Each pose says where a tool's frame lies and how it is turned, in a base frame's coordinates. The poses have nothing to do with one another.
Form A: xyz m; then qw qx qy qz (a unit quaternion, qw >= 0).
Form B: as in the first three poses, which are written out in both.
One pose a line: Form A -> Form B
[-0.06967 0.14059 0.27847 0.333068 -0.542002 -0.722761 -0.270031] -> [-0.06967 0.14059 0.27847 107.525 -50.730 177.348]
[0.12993 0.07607 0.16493 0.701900 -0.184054 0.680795 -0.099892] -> [0.12993 0.07607 0.16493 -82.266 66.770 -89.232]
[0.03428 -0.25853 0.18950 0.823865 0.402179 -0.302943 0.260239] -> [0.03428 -0.25853 0.18950 15.208 -45.112 45.692]
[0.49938 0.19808 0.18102 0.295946 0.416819 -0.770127 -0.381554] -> [0.49938 0.19808 0.18102 -118.813 -7.918 122.602]
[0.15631 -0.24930 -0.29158 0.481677 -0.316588 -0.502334 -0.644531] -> [0.15631 -0.24930 -0.29158 -137.930 -63.129 49.279]
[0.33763 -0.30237 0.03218 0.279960 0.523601 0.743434 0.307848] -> [0.33763 -0.30237 0.03218 107.232 5.387 131.041]
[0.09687 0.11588 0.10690 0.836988 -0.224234 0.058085 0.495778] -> [0.09687 0.11588 0.10690 58.034 18.637 -19.594]
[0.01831 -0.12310 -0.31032 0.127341 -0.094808 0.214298 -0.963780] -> [0.01831 -0.12310 -0.31032 -163.234 -7.364 -26.158]
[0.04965 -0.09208 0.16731 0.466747 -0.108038 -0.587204 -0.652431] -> [0.04965 -0.09208 0.16731 -138.289 -43.561 66.665]
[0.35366 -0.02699 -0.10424 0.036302 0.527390 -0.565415 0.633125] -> [0.35366 -0.02699 -0.10424 -128.707 -45.142 -106.106]
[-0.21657 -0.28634 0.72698 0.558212 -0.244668 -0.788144 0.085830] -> [-0.21657 -0.28634 0.72698 118.098 -56.919 -131.555]
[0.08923 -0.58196 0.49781 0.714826 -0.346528 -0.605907 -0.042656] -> [0.08923 -0.58196 0.49781 53.862 -63.611 -86.699]
